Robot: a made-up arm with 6 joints.
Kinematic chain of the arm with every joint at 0, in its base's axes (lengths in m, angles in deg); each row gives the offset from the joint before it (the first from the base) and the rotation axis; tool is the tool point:
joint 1: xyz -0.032 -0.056 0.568 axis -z
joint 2: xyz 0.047 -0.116 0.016 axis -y
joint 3: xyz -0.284 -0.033 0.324 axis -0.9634 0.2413 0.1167
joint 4: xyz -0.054 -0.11 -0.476 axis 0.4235 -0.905 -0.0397
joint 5: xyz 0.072 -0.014 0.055 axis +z
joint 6: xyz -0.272 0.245 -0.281 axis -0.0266 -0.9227 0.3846
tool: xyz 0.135 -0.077 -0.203
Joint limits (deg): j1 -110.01..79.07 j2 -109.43..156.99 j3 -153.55..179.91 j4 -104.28..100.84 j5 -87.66..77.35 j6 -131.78..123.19
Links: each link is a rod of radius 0.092 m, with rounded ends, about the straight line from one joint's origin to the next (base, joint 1, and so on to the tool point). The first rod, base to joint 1, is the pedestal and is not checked.
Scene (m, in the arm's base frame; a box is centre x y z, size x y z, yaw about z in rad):
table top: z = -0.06
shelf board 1: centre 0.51 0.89 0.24 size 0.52 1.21 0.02 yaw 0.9
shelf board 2: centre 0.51 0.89 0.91 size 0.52 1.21 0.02 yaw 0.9
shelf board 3: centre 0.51 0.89 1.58 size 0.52 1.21 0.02 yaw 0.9
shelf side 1: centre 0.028 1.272 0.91 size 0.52 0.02 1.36 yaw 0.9
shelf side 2: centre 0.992 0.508 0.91 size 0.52 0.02 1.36 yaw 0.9
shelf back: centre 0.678 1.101 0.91 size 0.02 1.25 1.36 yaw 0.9
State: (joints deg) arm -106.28 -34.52 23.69 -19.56 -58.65 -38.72
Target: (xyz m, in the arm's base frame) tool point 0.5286 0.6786 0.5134
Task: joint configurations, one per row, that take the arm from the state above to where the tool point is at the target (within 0.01 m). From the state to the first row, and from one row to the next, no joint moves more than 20 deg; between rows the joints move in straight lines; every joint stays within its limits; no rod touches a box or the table.
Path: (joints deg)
1: -89.98 -30.69 22.06 -9.10 -62.18 -36.67
2: -73.69 -26.86 20.42 1.37 -65.72 -34.61
3: -57.39 -23.03 18.79 11.83 -69.25 -32.56
4: -41.09 -19.20 17.16 22.29 -72.79 -30.50
5: -24.80 -15.37 15.52 32.75 -76.32 -28.45
6: -33.83 2.13 17.69 31.53 -78.11 -30.33
7: -42.87 19.62 19.87 30.31 -79.89 -32.21
8: -51.90 37.12 22.04 29.09 -81.67 -34.09
9: -60.93 54.61 24.21 27.87 -83.45 -35.98
10: -69.97 72.11 26.38 26.65 -85.23 -37.86
11: -79.00 89.61 28.55 25.42 -87.01 -39.74
12: -85.93 101.94 32.30 7.78 -87.34 -38.31
13: -92.85 114.27 36.04 -9.86 -87.66 -36.87

